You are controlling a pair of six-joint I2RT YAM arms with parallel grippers.
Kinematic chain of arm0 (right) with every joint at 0, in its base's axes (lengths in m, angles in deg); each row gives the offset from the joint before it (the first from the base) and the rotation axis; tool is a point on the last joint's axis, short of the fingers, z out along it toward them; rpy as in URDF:
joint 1: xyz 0 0 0.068 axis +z
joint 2: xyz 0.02 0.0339 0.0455 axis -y
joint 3: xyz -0.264 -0.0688 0 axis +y
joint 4: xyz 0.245 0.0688 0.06 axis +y
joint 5: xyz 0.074 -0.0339 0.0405 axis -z
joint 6: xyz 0.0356 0 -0.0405 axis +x
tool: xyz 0 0 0 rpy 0 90 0
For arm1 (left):
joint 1: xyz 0 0 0.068 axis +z
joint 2: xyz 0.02 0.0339 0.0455 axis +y
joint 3: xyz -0.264 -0.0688 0 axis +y
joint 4: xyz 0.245 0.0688 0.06 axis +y
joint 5: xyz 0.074 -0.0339 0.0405 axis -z
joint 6: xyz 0.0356 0 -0.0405 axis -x
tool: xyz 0 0 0 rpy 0 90 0
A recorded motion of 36 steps. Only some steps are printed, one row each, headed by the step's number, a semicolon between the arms.
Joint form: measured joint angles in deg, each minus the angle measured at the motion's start. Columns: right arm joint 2, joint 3, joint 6, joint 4, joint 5, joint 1; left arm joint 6, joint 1, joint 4, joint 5, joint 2, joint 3.
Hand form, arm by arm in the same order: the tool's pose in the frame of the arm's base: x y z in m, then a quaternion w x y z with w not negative. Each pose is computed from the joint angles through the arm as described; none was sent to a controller.
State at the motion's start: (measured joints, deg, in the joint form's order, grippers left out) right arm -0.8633 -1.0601 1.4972 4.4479 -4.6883 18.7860; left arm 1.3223 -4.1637 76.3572 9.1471 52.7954 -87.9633
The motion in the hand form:
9: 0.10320 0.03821 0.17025 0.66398 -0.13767 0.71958 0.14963; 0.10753 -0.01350 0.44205 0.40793 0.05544 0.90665 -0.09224
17: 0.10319 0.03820 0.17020 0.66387 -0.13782 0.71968 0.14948; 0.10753 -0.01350 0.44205 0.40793 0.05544 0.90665 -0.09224
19: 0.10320 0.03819 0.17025 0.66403 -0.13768 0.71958 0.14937; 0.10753 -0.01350 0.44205 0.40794 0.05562 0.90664 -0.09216
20: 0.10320 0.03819 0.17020 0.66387 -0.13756 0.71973 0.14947; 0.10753 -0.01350 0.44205 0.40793 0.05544 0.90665 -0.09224
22: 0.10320 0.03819 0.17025 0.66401 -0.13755 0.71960 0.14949; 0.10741 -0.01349 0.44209 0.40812 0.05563 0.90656 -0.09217
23: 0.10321 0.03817 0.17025 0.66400 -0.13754 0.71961 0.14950; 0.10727 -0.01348 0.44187 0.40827 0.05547 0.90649 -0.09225
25: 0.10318 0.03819 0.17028 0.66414 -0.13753 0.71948 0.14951; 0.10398 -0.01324 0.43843 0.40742 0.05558 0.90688 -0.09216
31: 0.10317 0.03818 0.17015 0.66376 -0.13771 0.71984 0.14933; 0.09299 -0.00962 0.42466 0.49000 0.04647 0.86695 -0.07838
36: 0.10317 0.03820 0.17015 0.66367 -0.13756 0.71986 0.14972; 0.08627 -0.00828 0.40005 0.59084 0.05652 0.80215 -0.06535
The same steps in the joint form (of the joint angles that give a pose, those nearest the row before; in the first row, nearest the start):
9: 0.00 0.00 0.02 -0.03 -0.04 0.00; 0.00 0.00 0.00 0.00 0.00 0.00
17: 0.01 0.00 0.00 0.00 -0.04 0.00; 0.00 0.00 0.00 0.00 0.00 0.00
19: 0.00 0.00 0.00 -0.02 -0.02 0.00; -0.02 0.00 0.00 0.00 0.00 0.00
20: 0.00 0.00 0.02 0.00 -0.02 0.00; 0.00 0.00 0.00 0.00 0.00 0.00
22: 0.00 0.00 0.02 -0.02 -0.02 0.00; -0.02 0.00 0.00 0.00 -0.02 0.00
23: 0.00 0.00 0.02 -0.02 -0.04 -0.02; 0.00 0.00 -0.04 0.00 -0.09 0.09
25: 0.02 0.00 0.02 -0.02 -0.02 0.00; -0.02 0.00 -0.09 0.00 -1.09 1.25
31: 0.03 0.00 0.00 0.05 -0.02 0.00; -0.05 1.29 -11.98 -1.16 -9.29 10.91
36: 0.02 0.00 0.04 0.04 -0.04 0.00; -1.40 1.81 -29.33 -1.51 -19.47 24.83

